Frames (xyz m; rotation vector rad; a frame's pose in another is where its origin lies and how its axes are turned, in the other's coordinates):
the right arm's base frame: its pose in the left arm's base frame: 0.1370 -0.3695 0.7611 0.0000 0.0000 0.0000
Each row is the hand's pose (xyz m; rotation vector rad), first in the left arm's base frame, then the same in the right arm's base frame.
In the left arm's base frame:
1: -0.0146 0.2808 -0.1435 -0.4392 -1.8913 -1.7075
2: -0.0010 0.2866 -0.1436 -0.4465 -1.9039 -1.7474
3: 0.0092 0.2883 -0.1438 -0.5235 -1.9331 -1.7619
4: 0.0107 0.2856 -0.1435 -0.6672 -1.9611 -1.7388
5: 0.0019 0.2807 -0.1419 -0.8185 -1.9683 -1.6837
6: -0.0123 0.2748 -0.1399 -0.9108 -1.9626 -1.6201
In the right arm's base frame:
1: -0.1516 0.6503 -0.9046 -0.4392 -1.8913 -1.7075
2: -0.1380 0.6561 -0.9047 -0.4465 -1.9039 -1.7474
3: -0.1278 0.6578 -0.9049 -0.5235 -1.9331 -1.7619
4: -0.1263 0.6551 -0.9046 -0.6672 -1.9611 -1.7388
5: -0.1351 0.6502 -0.9030 -0.8185 -1.9683 -1.6837
6: -0.1493 0.6443 -0.9010 -0.9108 -1.9626 -1.6201

